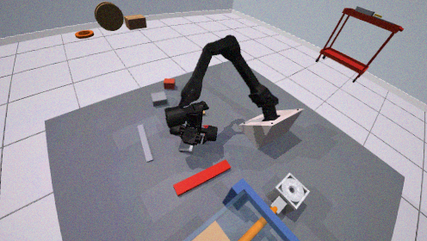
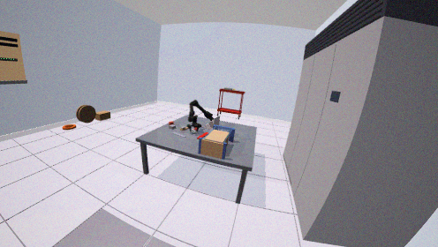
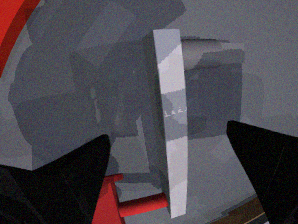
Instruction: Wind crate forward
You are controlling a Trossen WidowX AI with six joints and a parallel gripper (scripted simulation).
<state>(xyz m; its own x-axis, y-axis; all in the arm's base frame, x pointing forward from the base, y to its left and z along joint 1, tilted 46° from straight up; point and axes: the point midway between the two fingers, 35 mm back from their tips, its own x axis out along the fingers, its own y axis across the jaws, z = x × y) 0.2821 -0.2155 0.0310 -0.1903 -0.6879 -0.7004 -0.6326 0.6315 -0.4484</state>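
My gripper tip is 20 mm past the winch handle and 10 mm below it. Also, from my gripper tip: red knob (60 mm behind, 20 mm above); wooden-handled tool (70 mm behind, 150 mm to the right, 10 mm above); red flat bar (70 mm ahead, 150 mm to the left).
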